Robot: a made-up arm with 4 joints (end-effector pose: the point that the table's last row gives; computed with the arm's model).
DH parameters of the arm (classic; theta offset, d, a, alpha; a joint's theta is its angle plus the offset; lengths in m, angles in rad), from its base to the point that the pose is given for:
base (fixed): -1.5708 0.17 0 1.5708
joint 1: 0.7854 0 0.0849 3.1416
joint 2: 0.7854 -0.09 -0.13 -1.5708
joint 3: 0 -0.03 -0.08 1.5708
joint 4: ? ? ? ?
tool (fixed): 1.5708 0.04 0 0
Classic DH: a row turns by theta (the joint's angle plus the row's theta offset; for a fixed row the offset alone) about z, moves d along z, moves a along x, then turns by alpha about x.
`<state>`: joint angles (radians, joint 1 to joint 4).
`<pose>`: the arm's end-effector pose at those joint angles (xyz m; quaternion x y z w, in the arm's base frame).
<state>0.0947 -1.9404 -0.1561 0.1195</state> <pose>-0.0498 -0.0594 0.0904 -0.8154 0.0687 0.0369 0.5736</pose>
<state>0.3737 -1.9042 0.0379 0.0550</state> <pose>-0.0501 -0.0663 0.1091 -0.8962 -0.0174 -0.0075 0.4433</pose>
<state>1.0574 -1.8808 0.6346 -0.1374</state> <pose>-0.0541 -0.0699 0.1504 -0.9496 -0.3075 -0.0529 0.0313</pose>
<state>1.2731 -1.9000 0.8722 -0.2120</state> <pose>-0.0565 -0.0688 0.1624 0.8997 0.4207 0.0381 0.1101</pose>
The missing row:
joint 4: 0 0.04 0.08 1.5708
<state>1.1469 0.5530 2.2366 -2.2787</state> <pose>0.0130 0.0648 0.3041 -0.4333 0.6711 -0.5987 0.0586</pose>
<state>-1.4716 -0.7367 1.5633 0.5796</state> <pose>-0.0985 -0.0121 0.1911 0.4336 0.0546 -0.7023 0.5619</pose>
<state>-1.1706 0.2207 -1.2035 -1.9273</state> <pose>-0.2113 -0.1290 0.3704 -0.2183 -0.5639 -0.0500 0.7949</pose>
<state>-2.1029 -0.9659 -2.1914 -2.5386</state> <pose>-0.2504 -0.0327 0.1642 -0.2950 -0.8577 -0.2346 0.3496</pose>
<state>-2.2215 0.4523 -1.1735 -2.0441</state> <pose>-0.2147 -0.2503 0.1136 0.2579 -0.3904 -0.3926 0.7918</pose>
